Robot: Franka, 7 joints.
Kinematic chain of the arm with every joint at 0, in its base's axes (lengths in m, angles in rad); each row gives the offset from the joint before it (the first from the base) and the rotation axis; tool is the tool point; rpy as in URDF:
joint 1: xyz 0 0 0.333 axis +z
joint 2: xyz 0 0 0 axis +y
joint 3: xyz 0 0 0.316 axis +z
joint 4: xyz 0.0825 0 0 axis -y
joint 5: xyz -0.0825 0 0.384 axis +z
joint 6: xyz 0 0 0 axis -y
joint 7: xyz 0.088 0 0 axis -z
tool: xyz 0 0 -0.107 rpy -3.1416 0 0
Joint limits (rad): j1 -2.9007..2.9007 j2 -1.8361..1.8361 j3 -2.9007..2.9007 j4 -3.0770..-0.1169 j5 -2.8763..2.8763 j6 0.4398..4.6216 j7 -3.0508..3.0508
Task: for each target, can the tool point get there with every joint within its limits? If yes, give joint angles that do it. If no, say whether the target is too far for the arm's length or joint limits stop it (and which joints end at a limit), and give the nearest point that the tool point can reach.
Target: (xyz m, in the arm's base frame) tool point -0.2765 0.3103 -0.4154
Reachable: no: joint limits stop it (at a limit: joint 2) | nearest point -0.2663 0.2989 -0.3477 | short by 0.069 m
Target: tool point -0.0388 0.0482 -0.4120
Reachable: no: joint limits stop it (at a limit: joint 2) | nearest point -0.0593 0.0736 -0.3261 | short by 0.092 m
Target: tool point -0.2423 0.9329 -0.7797
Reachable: no: too far | nearest point -0.1490 0.5736 -0.2614 | short by 0.637 m
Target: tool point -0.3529 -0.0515 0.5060
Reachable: yes | joints -1.0399 0.8942 -2.4196 -2.7894 2.2960 0.9743 -2.3170
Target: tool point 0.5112 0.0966 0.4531
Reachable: yes | joints 2.0450 -1.0883 -1.7655 -2.0385 -1.7051 3.7972 -1.6959
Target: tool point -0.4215 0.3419 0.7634
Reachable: yes | joints 1.8564 1.0226 1.6867 -0.6498 -2.3546 4.0876 -1.4533
